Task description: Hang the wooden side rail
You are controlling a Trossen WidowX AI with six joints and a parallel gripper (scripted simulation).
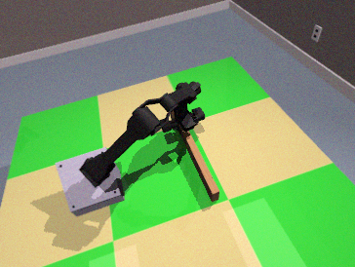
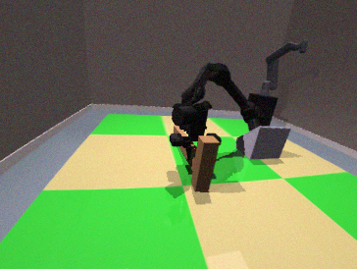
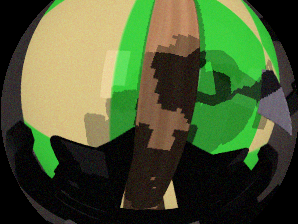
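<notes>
Right now my gripper tip is 100 mm to the right of the headboard post and 40 mm below it.
</notes>
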